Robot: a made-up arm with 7 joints.
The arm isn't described. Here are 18 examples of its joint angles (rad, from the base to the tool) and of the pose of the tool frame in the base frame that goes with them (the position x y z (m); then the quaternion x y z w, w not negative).
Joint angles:
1: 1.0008 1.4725 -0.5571 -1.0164 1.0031 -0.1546 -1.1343
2: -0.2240 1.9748 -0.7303 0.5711 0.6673 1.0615 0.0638
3: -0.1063 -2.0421 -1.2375 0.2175 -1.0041 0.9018 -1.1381
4: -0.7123 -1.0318 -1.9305 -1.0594 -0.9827 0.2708 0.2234
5: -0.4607 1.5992 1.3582 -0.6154 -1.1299 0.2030 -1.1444
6: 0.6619 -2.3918 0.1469 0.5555 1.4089 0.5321 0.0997
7: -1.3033 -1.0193 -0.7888 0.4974 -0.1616 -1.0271 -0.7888
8: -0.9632 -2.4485 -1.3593 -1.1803 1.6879 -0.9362 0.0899
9: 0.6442 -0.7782 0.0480 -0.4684 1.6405 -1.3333 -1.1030
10: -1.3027 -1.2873 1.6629 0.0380 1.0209 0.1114 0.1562
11: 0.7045 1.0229 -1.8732 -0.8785 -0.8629 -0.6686 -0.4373
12: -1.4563 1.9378 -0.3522 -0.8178 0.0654 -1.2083 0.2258
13: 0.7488 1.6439 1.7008 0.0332 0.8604 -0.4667 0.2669
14: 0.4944 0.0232 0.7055 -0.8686 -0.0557 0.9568 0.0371
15: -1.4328 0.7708 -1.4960 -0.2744 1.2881 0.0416 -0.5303
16: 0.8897 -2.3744 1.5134 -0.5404 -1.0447 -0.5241 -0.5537
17: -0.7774 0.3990 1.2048 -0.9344 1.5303 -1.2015 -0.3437
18: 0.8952 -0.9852 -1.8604 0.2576 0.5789 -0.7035 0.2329
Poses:
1: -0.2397 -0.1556 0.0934 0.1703 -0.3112 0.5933 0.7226
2: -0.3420 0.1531 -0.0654 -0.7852 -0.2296 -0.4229 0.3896
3: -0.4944 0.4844 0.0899 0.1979 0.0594 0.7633 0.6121
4: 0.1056 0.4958 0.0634 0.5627 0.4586 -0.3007 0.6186
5: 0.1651 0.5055 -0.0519 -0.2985 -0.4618 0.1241 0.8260
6: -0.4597 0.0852 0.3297 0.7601 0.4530 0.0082 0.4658
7: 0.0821 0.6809 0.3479 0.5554 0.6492 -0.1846 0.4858
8: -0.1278 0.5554 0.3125 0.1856 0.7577 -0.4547 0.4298
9: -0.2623 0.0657 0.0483 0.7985 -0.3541 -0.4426 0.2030
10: 0.2625 0.6941 0.1377 0.5853 -0.0452 -0.5892 0.5551
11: -0.3236 -0.3660 -0.0622 -0.4889 -0.0420 -0.5952 0.6363
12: 0.3552 0.7058 0.0483 0.3935 -0.3083 -0.0406 0.8651
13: -0.5001 -0.2058 0.0255 -0.7209 0.0089 -0.4597 0.5185
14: -0.4275 0.0593 0.0758 -0.0135 -0.1954 0.0986 0.9757
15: 0.3001 0.2993 0.0683 -0.2482 -0.7774 -0.3980 0.4192
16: -0.2563 -0.5057 0.2335 -0.8449 0.3440 0.1858 0.3651
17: 0.0232 0.5802 0.0006 0.3590 -0.3063 -0.8006 0.3692
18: -0.4212 -0.1256 0.3877 -0.5940 0.7530 0.0374 0.2806
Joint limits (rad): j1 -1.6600..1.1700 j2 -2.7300..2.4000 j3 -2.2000..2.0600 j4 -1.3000..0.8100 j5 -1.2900..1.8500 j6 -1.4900..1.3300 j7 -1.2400..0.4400
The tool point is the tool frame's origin. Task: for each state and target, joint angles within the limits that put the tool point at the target. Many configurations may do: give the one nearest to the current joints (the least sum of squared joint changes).
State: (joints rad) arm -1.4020 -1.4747 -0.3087 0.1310 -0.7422 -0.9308 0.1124
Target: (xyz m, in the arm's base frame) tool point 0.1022 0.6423 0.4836
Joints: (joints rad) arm -1.3726 -1.4874 -0.2875 0.3827 -0.7960 -0.9948 0.1292
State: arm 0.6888 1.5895 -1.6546 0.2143 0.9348 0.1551 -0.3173
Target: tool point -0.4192 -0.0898 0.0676
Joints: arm 0.9186 1.4314 -2.0147 0.1650 0.2644 -0.1820 -0.7044
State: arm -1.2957 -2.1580 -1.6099 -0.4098 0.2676 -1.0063 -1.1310
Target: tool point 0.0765 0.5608 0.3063
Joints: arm -0.9733 -2.5170 -2.1631 -0.6150 -0.1633 -1.1084 -1.0725
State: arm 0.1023 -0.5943 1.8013 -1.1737 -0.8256 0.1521 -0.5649
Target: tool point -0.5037 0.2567 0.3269
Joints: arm -0.2404 -0.7148 1.2409 -1.0754 -1.1844 -0.0502 -0.5898
